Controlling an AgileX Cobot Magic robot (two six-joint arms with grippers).
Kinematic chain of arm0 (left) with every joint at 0, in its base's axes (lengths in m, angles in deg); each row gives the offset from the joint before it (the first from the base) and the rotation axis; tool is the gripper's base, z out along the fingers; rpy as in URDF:
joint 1: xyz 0 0 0.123 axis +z
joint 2: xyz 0 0 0 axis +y
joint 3: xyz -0.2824 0 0.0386 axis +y
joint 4: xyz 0.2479 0 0.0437 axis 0.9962 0 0.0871
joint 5: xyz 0 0 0 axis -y
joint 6: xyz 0.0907 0 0.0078 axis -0.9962 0 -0.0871
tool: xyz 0 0 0 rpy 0 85 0
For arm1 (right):
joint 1: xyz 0 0 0.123 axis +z
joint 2: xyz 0 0 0 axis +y
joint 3: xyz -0.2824 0 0.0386 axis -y
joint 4: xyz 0.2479 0 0.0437 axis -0.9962 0 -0.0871
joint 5: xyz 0 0 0 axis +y
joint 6: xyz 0.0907 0 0.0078 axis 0.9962 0 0.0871
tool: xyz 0 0 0 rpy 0 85 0
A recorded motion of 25 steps. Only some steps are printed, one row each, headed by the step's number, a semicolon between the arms.
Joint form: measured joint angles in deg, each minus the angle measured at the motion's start. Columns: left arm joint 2, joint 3, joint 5, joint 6, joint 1, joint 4; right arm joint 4, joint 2, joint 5, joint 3, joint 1, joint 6.
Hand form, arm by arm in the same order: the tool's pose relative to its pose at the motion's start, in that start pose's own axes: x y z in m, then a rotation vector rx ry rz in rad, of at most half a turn. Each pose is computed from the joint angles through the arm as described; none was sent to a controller.
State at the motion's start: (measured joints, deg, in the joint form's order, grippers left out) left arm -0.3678 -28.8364 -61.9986 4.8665 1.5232 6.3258; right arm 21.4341 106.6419 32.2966 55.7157 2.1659 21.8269
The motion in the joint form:
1: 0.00 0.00 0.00 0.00 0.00 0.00; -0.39 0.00 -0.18 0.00 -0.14 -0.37
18: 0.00 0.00 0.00 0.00 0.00 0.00; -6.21 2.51 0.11 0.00 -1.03 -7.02
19: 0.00 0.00 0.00 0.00 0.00 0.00; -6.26 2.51 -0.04 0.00 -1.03 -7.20
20: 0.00 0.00 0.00 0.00 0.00 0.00; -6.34 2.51 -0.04 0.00 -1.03 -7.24
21: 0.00 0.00 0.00 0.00 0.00 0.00; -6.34 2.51 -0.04 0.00 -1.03 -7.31
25: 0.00 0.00 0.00 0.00 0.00 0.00; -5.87 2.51 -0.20 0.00 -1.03 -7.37
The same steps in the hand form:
1: 0.0000 0.0000 0.0000 0.0000 0.0000 0.0000; -0.0001 -0.0004 0.0001 -0.0039 -0.0012 0.0016
18: 0.0000 0.0000 0.0000 0.0000 0.0000 0.0000; 0.0054 0.0017 0.0146 -0.0486 0.0660 -0.0209
19: 0.0000 0.0000 0.0000 0.0000 0.0000 0.0000; 0.0052 0.0018 0.0146 -0.0498 0.0635 -0.0232
20: 0.0000 0.0000 0.0000 0.0000 0.0000 0.0000; 0.0052 0.0018 0.0146 -0.0505 0.0637 -0.0227
21: 0.0000 0.0000 0.0000 0.0000 0.0000 0.0000; 0.0052 0.0018 0.0146 -0.0506 0.0637 -0.0240
25: 0.0000 0.0000 0.0000 0.0000 0.0000 0.0000; 0.0048 0.0015 0.0146 -0.0473 0.0596 -0.0320

